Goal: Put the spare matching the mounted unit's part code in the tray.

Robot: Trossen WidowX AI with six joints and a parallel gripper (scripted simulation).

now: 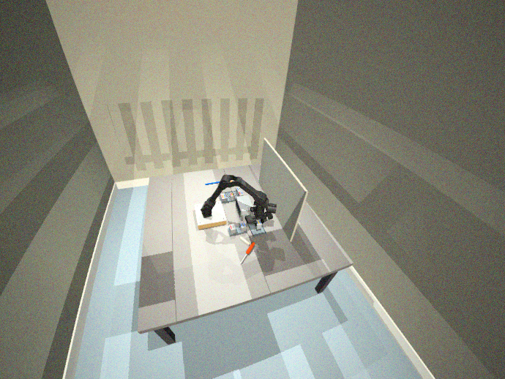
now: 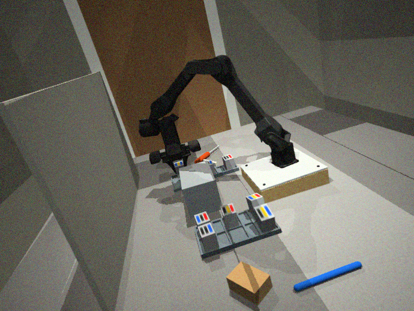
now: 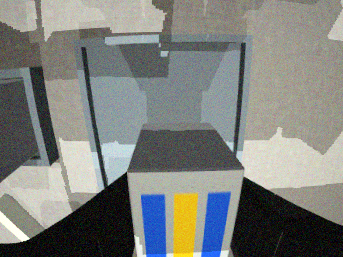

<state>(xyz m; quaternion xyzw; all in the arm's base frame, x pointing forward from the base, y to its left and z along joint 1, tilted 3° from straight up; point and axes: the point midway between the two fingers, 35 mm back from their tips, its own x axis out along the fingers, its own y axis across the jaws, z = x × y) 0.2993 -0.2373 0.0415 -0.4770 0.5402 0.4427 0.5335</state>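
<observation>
Right now the flat tray is 4 cm below my gripper tip. Round my gripper tip: tall upright panel 22 cm ahead, 19 cm above, 15 cm to the left; then grey spare block 2 cm above; then mounted unit 20 cm to the left, 1 cm behind, 1 cm above.
</observation>
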